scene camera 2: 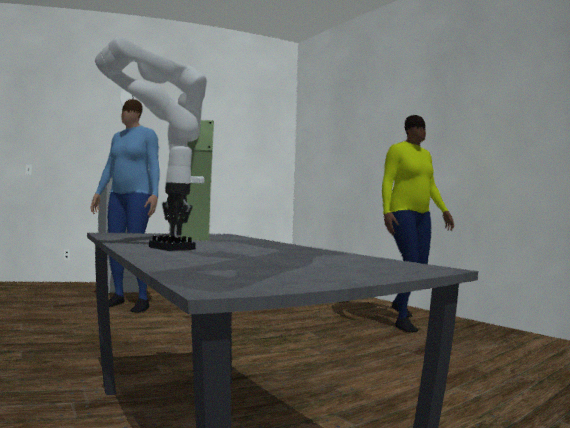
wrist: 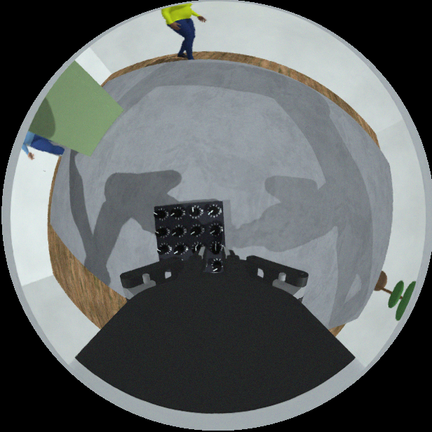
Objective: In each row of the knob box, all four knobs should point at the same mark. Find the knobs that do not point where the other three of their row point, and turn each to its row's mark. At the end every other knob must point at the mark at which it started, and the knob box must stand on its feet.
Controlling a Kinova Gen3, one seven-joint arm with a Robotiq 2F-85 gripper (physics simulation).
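Frame: origin at the arm's base, x right, y ahead, z up, level; millimetres.
Where they show: gripper, between the fingertips: point(scene camera 2: 175, 236).
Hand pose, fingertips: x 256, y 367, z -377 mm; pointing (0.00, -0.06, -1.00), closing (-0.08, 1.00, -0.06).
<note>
After its pixels a point has its place.
The black knob box point(scene camera 2: 172, 246) {x 275, y 385, z -405 mm} point(wrist: 187, 221) stands upright near the table's far end, its knobs in a four-by-four grid. In the wrist view, pointers in the left image column look leftward, and those in the second column lower left. In the third column, the top knob point(wrist: 195, 211) points about upward. In the right column, the top knob point(wrist: 214, 211) and bottom knob point(wrist: 216, 265) point lower left; the third knob point(wrist: 216, 247) looks upward. My gripper point(scene camera 2: 176, 234) {x 256, y 367, z -377 mm} point(wrist: 214, 253) is slightly open, its fingertips low around that third knob, gripping nothing. Fingers hide part of the lower left knobs.
The box stands on the grey table point(scene camera 2: 350, 272) {x 140, y 935, z -419 mm} point(wrist: 215, 130). A green panel point(scene camera 2: 202, 200) {x -36, y 72, z -266 mm} point(wrist: 80, 110) stands behind the arm. A person in blue point(scene camera 2: 132, 165) stands behind the table's far end, and a person in yellow point(scene camera 2: 411, 175) point(wrist: 181, 25) beyond its long side.
</note>
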